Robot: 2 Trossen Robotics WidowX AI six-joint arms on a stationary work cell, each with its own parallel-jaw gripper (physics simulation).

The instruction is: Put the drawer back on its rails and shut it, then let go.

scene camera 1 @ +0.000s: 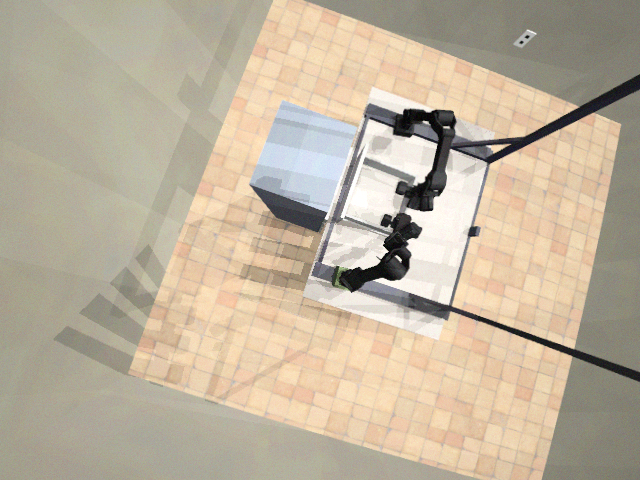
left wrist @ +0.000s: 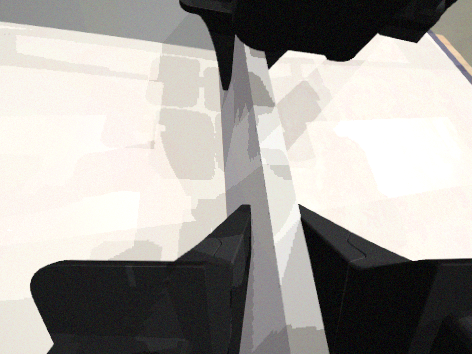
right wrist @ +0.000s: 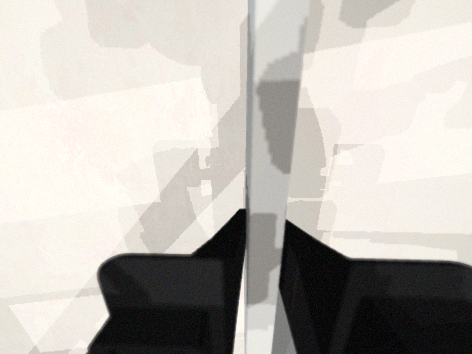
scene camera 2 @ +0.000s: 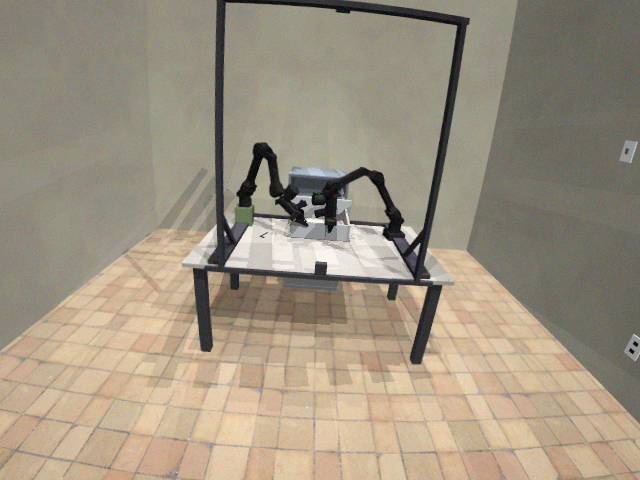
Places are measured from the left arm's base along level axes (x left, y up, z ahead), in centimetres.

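Where they show: left gripper, fingertip midpoint: (left wrist: pixel 269 213) (scene camera 2: pixel 308 225); right gripper, fingertip midpoint: (scene camera 1: pixel 407 197) (left wrist: pixel 234 87) (right wrist: pixel 254 214) (scene camera 2: pixel 329 232); left arm's base, link origin: (scene camera 1: pixel 346 279) (scene camera 2: pixel 244 205); right arm's base, link origin: (scene camera 1: pixel 405 123) (scene camera 2: pixel 394 231).
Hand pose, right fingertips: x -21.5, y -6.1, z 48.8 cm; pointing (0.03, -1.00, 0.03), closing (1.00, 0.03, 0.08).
Things, the pixels of their top centre, and the offset from my right fingertips. Level surfaces: height alone.
- blue-grey cabinet, top centre: (scene camera 1: pixel 304 154) (scene camera 2: pixel 319 171) dx +54.3, dy +23.6, dz -3.6 cm
- green block, top centre: (scene camera 1: pixel 346 279) (scene camera 2: pixel 244 205) dx +21.5, dy +6.1, dz -48.8 cm
- white table, surface height: dy -4.7 cm
The drawer, a pale grey open box (scene camera 1: pixel 390 169) (scene camera 2: pixel 310 230) (left wrist: pixel 250 125) (right wrist: pixel 272 50), lies on the white table top in front of the blue-grey cabinet (scene camera 1: pixel 310 155) (scene camera 2: pixel 317 179). Its wall away from the cabinet stands between both pairs of fingers. My left gripper (scene camera 1: pixel 401 222) (scene camera 2: pixel 303 223) (left wrist: pixel 269 213) is shut on this wall, toward its left part in scene camera 2. My right gripper (scene camera 1: pixel 408 201) (scene camera 2: pixel 330 227) (right wrist: pixel 254 214) is shut on the same wall farther right. The arms partly hide the wall from above, and the rails cannot be made out.
A green block (scene camera 1: pixel 338 277) (scene camera 2: pixel 244 214) is at the left arm's base. The white table (scene camera 1: pixel 429 253) (scene camera 2: pixel 289 258) carries a dark overhead frame (scene camera 2: pixel 219 129). The right gripper's fingers are close beyond the left ones in the left wrist view.
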